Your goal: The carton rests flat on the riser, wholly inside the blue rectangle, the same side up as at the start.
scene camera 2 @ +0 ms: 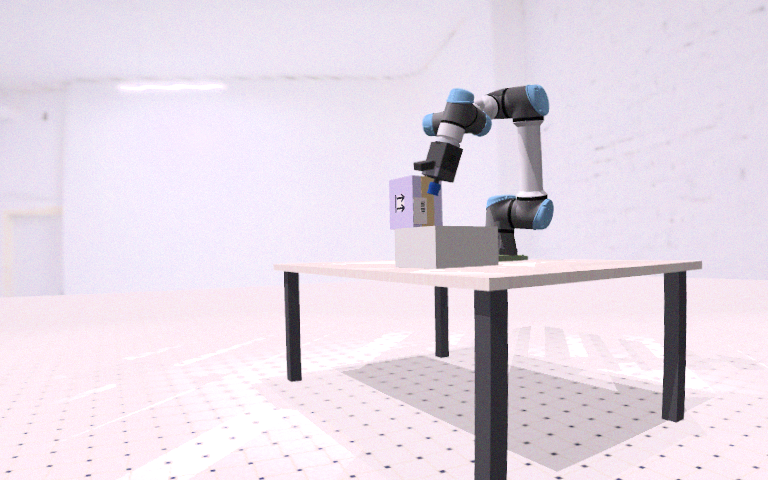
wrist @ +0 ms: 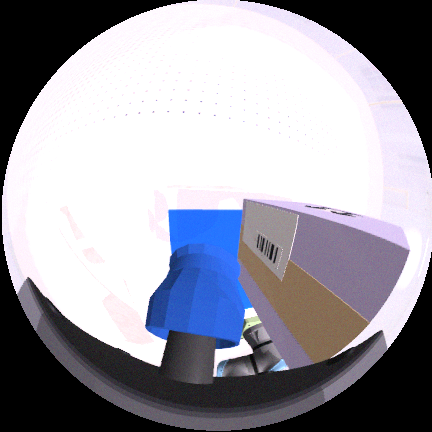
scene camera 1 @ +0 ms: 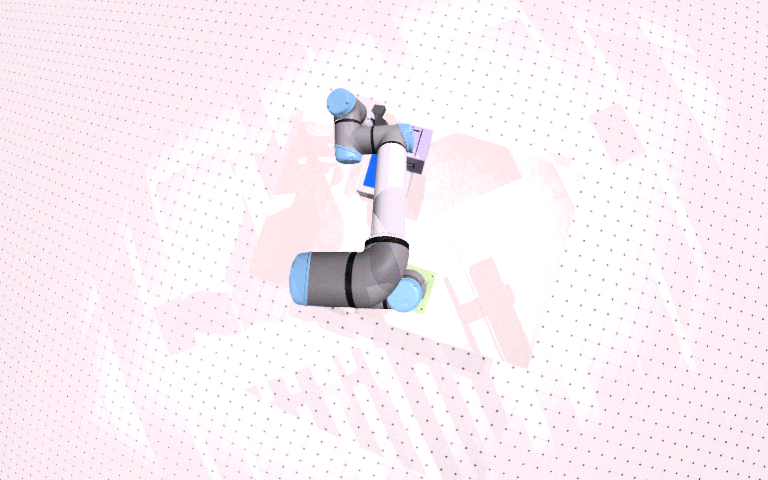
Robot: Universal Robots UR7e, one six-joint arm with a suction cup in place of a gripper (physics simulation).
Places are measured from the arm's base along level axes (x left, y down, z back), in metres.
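Pixels of known places: hand at its tool point: (scene camera 2: 432,194) (wrist: 203,271); arm's base at its link origin: (scene camera 2: 498,253) (wrist: 258,329).
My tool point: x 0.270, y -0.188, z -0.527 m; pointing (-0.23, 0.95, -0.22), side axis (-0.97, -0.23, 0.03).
Note:
Ahead of a thing's pixels: the offset from my tool point to its top centre.
The lilac carton {dx -0.121, dy -0.062, dz +0.024 m} (scene camera 2: 415,202) (scene camera 1: 421,142) (wrist: 342,250) has a brown tape stripe, a barcode label and two arrows that point up in the side view. It stands on the far-left end of the grey riser {dx -0.045, dy +0.096, dz +0.084 m} (scene camera 2: 446,247) (scene camera 1: 364,192). The blue rectangle {dx -0.045, dy +0.096, dz +0.084 m} (scene camera 1: 370,172) (wrist: 201,225) on the riser's top shows beside the carton. The arm hides how far the carton overlaps it. My blue suction cup (scene camera 2: 434,189) (wrist: 197,298) hangs beside the carton's labelled face near its upper edge. It holds nothing.
The riser stands on a table (scene camera 2: 529,278) with dark legs. The arm's base stands on a green plate (scene camera 1: 429,289) behind the riser. The forearm (scene camera 1: 389,190) crosses over the riser in the top view.

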